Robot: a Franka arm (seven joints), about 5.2 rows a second.
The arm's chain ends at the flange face. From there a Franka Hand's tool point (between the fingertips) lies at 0.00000 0.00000 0.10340 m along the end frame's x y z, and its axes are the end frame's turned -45 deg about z.
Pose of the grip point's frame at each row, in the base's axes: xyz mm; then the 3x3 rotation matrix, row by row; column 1 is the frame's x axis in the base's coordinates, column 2 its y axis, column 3 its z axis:
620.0 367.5 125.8; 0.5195 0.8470 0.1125; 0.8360 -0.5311 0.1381; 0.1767 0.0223 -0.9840
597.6 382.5 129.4; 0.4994 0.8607 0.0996; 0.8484 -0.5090 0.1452; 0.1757 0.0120 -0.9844
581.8 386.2 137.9; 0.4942 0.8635 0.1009; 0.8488 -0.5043 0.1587; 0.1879 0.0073 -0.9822
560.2 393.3 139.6; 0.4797 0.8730 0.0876; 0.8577 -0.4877 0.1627; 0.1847 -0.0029 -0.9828
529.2 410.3 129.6; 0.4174 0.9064 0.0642; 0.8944 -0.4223 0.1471; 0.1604 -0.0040 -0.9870
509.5 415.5 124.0; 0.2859 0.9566 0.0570; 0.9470 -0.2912 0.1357; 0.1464 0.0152 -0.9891
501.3 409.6 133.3; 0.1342 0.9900 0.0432; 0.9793 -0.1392 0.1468; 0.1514 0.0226 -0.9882
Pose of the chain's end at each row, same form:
608.4 353.2 227.5; 0.9663 0.2316 0.1125; 0.2156 -0.9667 0.1381; 0.1407 -0.1092 -0.9840
587.3 367.5 231.2; 0.9617 0.2555 0.0996; 0.2400 -0.9598 0.1452; 0.1327 -0.1158 -0.9844
571.4 369.8 239.5; 0.9600 0.2611 0.1009; 0.2436 -0.9568 0.1587; 0.1380 -0.1277 -0.9822
551.1 376.5 241.2; 0.9565 0.2781 0.0876; 0.2616 -0.9513 0.1627; 0.1286 -0.1327 -0.9828
522.6 395.1 231.7; 0.9361 0.3458 0.0642; 0.3338 -0.9310 0.1471; 0.1106 -0.1162 -0.9870
503.6 401.5 226.3; 0.8786 0.4743 0.0570; 0.4637 -0.8755 0.1357; 0.1143 -0.0928 -0.9891
496.8 394.4 235.5; 0.7949 0.6051 0.0432; 0.5940 -0.7909 0.1468; 0.1230 -0.0911 -0.9882

